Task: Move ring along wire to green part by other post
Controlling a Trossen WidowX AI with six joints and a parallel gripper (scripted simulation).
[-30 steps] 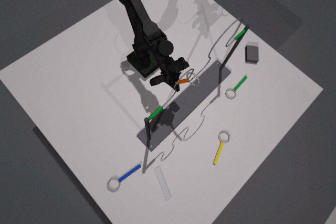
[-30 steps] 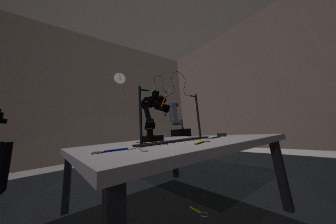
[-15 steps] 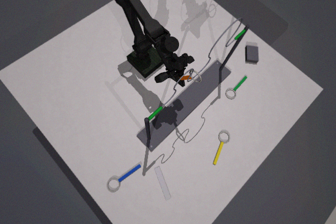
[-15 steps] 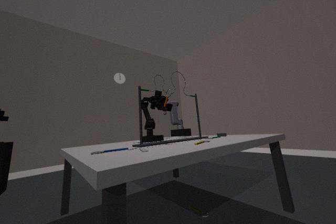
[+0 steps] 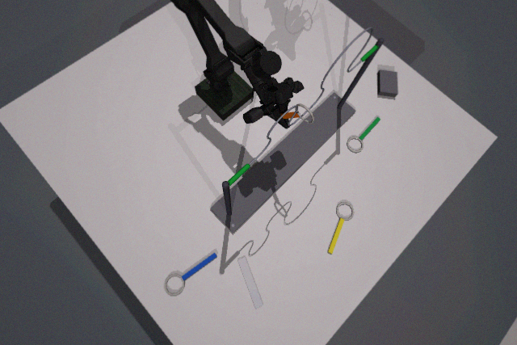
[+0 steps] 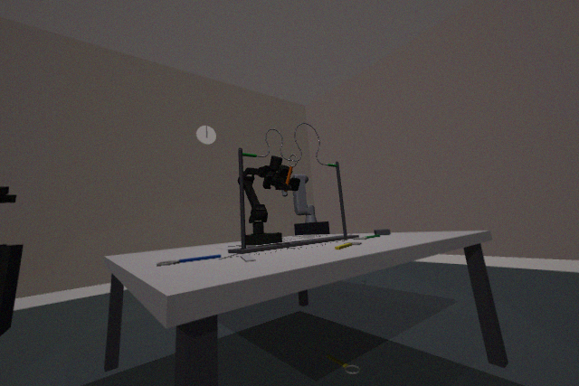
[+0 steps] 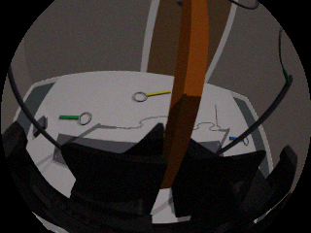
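Now: the orange-handled ring 10 mm ahead of my gripper tip and 90 mm above it. The rest, counted from my gripper tip: green-handled ring 140 mm ahead, 290 mm to the left, 240 mm below; then pale flat strip 260 mm ahead, 340 mm to the right, 240 mm below; then yellow-handled ring 310 mm ahead, 10 mm to the left, 240 mm below.
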